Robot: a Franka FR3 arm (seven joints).
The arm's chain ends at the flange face. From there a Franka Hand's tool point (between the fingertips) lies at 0.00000 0.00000 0.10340 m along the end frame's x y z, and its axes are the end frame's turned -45 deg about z.
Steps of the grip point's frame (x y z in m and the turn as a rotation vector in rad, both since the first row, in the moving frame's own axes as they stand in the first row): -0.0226, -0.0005, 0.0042, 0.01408, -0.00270, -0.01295; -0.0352, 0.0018, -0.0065, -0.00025, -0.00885, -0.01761; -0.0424, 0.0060, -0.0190, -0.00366, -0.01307, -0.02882
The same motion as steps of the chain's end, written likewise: -0.0151, 0.0165, 0.0042, 0.00805, -0.01187, -0.01295; -0.0230, 0.0255, -0.0065, -0.00643, -0.00608, -0.01761; -0.0251, 0.0330, -0.0190, -0.01183, -0.00665, -0.02882
